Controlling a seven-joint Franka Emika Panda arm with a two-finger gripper.
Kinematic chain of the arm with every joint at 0, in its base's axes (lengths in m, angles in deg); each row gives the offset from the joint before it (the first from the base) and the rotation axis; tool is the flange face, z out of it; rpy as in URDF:
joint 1: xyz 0 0 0.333 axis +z
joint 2: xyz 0 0 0 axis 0.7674 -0.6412 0
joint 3: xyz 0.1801 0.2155 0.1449 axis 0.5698 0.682 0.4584
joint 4: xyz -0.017 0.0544 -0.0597 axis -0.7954 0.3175 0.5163
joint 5: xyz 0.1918 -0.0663 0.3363 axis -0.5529 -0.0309 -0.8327
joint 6: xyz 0 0 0 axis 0.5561 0.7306 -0.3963
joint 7: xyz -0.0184 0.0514 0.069 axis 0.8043 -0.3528 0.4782
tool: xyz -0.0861 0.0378 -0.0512 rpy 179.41 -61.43 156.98
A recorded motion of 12 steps. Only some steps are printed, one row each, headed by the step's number.
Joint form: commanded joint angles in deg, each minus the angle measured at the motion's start. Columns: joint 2, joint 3, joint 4, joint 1, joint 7, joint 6, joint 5.
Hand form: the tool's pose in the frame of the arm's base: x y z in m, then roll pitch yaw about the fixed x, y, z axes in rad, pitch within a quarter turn. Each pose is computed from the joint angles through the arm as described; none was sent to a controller.
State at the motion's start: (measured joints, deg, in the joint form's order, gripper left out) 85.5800 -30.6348 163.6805 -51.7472 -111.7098 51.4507 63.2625
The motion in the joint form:
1: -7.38 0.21 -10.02 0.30 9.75 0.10 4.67
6: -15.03 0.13 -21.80 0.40 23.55 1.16 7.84
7: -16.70 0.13 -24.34 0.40 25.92 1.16 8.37
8: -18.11 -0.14 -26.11 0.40 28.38 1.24 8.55
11: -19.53 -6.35 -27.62 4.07 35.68 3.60 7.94
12: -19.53 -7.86 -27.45 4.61 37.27 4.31 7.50
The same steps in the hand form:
1: 0.4539 0.0297 0.5953 2.9748 -0.0237 -1.2435
6: 0.5032 0.0253 0.6284 3.0326 -0.0655 -0.9998
7: 0.5130 0.0244 0.6344 3.0396 -0.0746 -0.9588
8: 0.5214 0.0215 0.6362 3.0427 -0.0750 -0.9208
11: 0.5342 -0.0022 0.6389 3.0787 -0.0758 -0.8362
12: 0.5354 -0.0108 0.6385 3.0898 -0.0736 -0.8249

